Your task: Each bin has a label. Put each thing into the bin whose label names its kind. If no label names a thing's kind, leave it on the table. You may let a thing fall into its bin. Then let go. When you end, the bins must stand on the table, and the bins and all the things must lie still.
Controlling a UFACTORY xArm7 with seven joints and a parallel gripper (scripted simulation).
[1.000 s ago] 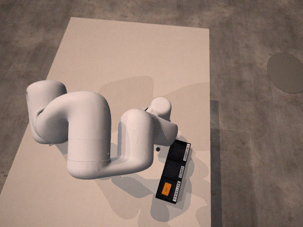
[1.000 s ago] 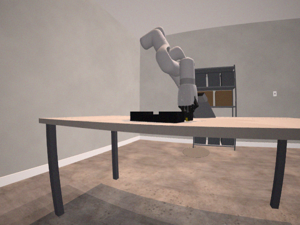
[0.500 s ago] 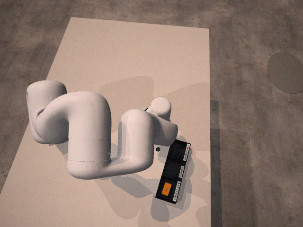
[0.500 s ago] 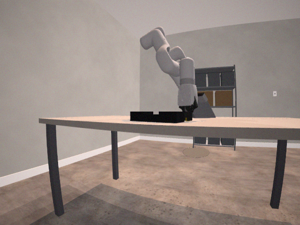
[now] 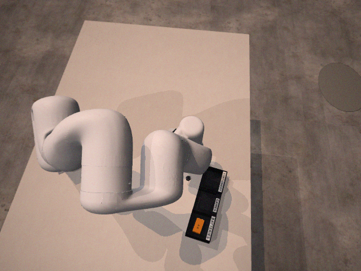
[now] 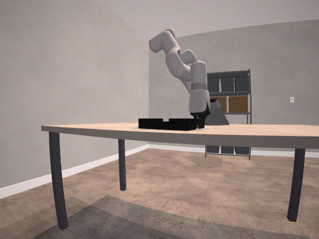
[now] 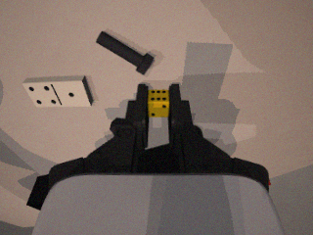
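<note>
Right now my hand is 4 cm past the black screw, 2 cm above it and 1 cm to the right of it. Round my hand: yellow die (1 cm below); white domino (6 cm to the right, 6 cm behind, 2 cm below); black nut (5 cm to the right, 2 cm below).
</note>
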